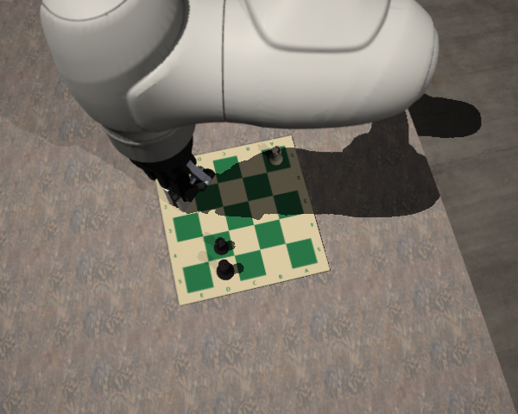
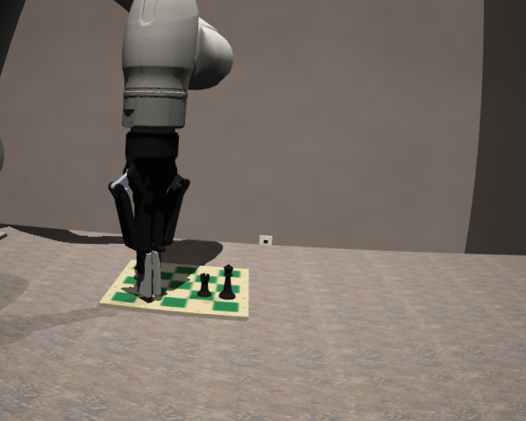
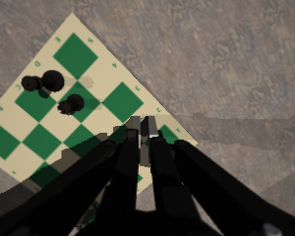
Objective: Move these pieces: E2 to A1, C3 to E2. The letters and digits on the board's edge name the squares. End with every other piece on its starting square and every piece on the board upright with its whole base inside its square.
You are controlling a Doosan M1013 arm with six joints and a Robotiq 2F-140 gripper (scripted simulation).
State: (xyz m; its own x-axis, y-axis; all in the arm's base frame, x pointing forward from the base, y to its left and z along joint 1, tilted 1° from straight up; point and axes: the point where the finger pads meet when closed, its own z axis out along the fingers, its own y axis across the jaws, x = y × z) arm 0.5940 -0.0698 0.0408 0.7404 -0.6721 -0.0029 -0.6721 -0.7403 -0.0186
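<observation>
Now: hand 3 cm above the white pawn. Round my hand: black queen: 11 cm ahead, 5 cm to the left, 2 cm below; then white piece: 15 cm to the left, 4 cm behind, 3 cm below; then chessboard: 8 cm to the left, 5 cm below, 3 cm ahead.
</observation>
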